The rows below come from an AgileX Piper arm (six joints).
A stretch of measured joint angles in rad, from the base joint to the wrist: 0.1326 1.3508 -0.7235 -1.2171 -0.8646 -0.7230; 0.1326 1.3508 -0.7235 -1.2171 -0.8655 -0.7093; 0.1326 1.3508 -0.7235 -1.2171 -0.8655 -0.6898; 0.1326 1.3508 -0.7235 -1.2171 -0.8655 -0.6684; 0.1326 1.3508 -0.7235 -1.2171 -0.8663 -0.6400; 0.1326 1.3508 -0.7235 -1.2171 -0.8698 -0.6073; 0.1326 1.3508 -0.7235 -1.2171 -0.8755 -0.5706; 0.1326 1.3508 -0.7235 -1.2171 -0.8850 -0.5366; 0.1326 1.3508 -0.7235 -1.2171 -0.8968 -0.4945
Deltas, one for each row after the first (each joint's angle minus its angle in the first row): 0.0000 0.0000 0.0000 0.0000 -0.0009 0.0137; 0.0000 0.0000 0.0000 0.0000 -0.0009 0.0332; 0.0000 0.0000 0.0000 0.0000 -0.0009 0.0546; 0.0000 0.0000 0.0000 0.0000 -0.0017 0.0830; 0.0000 0.0000 0.0000 0.0000 -0.0052 0.1157; 0.0000 0.0000 0.0000 0.0000 -0.0109 0.1524; 0.0000 0.0000 0.0000 0.0000 -0.0204 0.1864; 0.0000 0.0000 0.0000 0.0000 -0.0322 0.2285
